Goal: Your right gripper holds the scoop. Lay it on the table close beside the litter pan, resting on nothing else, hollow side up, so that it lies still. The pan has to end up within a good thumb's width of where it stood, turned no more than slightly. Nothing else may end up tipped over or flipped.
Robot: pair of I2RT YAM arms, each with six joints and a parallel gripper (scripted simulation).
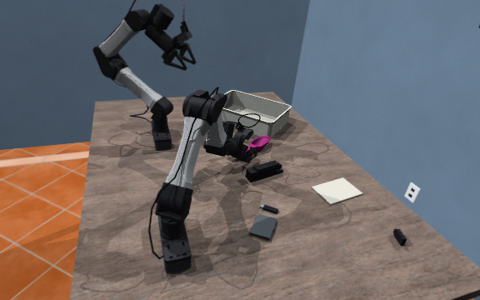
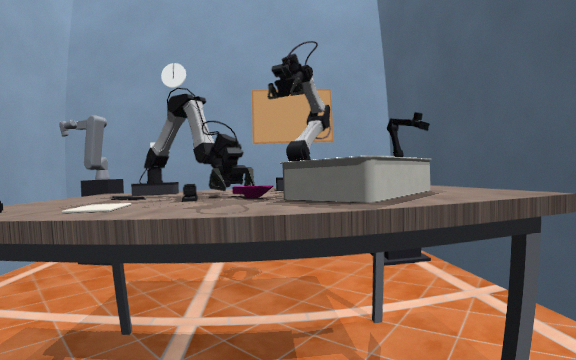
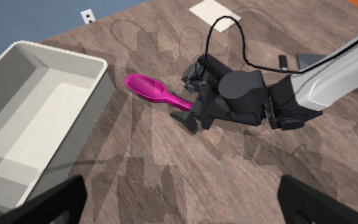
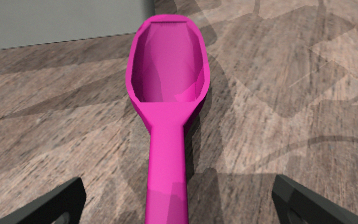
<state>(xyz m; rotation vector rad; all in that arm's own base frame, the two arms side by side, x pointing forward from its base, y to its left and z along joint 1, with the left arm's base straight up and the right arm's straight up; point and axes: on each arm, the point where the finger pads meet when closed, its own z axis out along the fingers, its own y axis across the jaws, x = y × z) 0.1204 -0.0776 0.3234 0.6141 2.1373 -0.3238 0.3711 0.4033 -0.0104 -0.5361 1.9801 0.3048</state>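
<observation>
Right now my right hand is 50 mm short of the magenta scoop, 40 mm to the right of it and 10 mm above it. From my right hand the other things lie so: black stick: 30 mm behind, 340 mm to the right, 30 mm below; grey-white litter pan: 120 mm ahead, 350 mm to the left, 10 mm above; cream sheet: 280 mm ahead, 300 mm to the right, 30 mm below.
</observation>
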